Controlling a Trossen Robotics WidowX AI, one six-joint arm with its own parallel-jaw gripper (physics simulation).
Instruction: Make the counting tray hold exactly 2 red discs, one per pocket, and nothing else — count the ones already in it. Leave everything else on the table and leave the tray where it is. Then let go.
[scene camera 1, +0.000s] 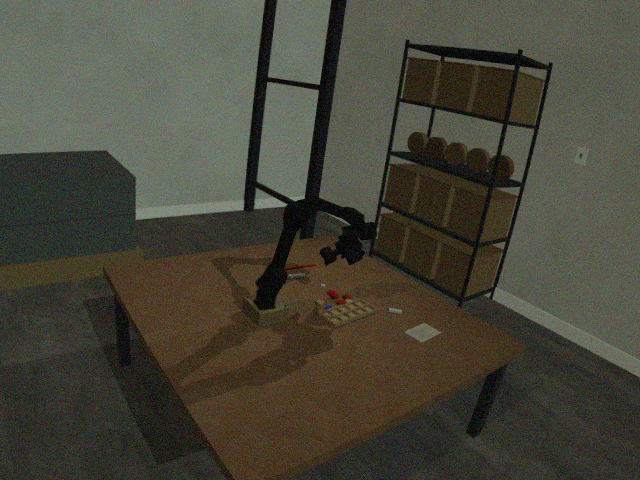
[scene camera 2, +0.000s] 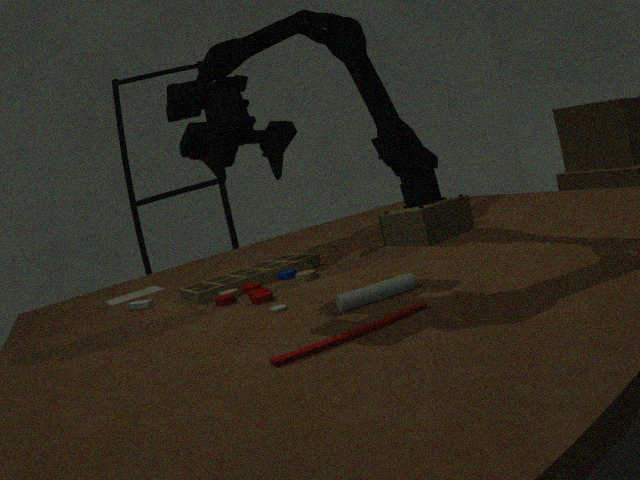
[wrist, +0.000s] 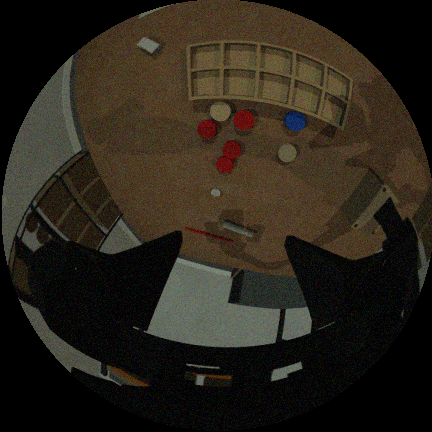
My gripper (scene camera 2: 252, 179) is open, with nothing in its grasp. Also in view: a wooden counting tray (scene camera 1: 354, 310).
The wooden counting tray shows as well in the wrist view (wrist: 257, 71). My gripper shows as well in scene camera 1 (scene camera 1: 334, 261) and in the wrist view (wrist: 234, 238).
